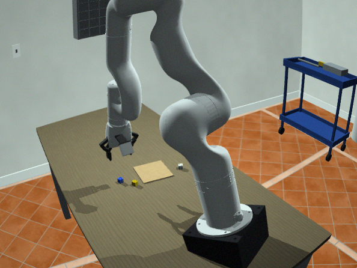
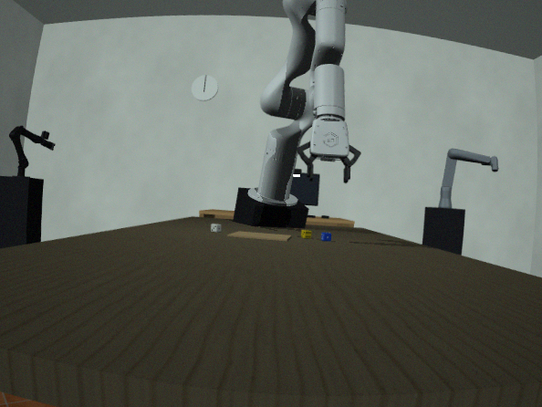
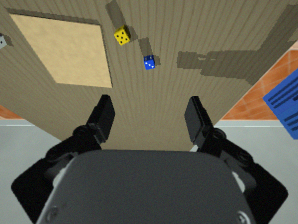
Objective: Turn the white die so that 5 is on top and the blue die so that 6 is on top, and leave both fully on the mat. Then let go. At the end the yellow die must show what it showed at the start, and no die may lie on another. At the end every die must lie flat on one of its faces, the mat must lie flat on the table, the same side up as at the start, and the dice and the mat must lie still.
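My hand is 60 mm past the white die, 280 mm to the left of it and 150 mm above it. The rest, counted from my hand: tan mat: 160 mm to the right, 160 mm below; then yellow die: 20 mm behind, 40 mm to the right, 150 mm below; then blue die: 30 mm ahead, 10 mm to the right, 150 mm below.
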